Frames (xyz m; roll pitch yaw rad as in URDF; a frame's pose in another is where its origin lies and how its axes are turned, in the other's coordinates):
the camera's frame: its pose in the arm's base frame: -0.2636 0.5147 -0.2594 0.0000 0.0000 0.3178
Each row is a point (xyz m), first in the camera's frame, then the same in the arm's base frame.
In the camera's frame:
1: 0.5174 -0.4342 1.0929
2: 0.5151 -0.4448 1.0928
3: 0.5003 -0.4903 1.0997
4: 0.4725 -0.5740 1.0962
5: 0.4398 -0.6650 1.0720
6: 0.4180 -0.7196 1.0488
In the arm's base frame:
1: 0.3636 0.2639 0.8335
2: 0.3647 0.2531 0.8334
3: 0.3649 0.2053 0.8403
4: 0.3646 0.1171 0.8368
5: 0.3620 0.0204 0.8126
6: 0.3583 -0.0383 0.7894

